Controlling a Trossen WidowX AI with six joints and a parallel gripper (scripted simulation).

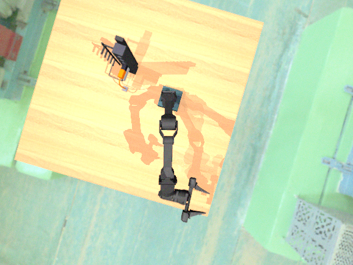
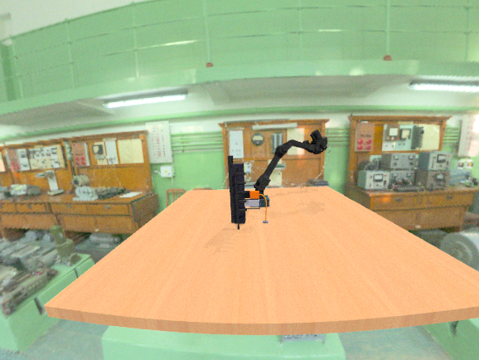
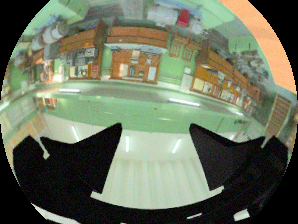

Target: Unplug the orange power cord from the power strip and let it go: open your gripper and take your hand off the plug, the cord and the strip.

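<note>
Right now the orange plug is 70 cm ahead of my gripper tip, 38 cm to the right of it and 25 cm below it.
</note>
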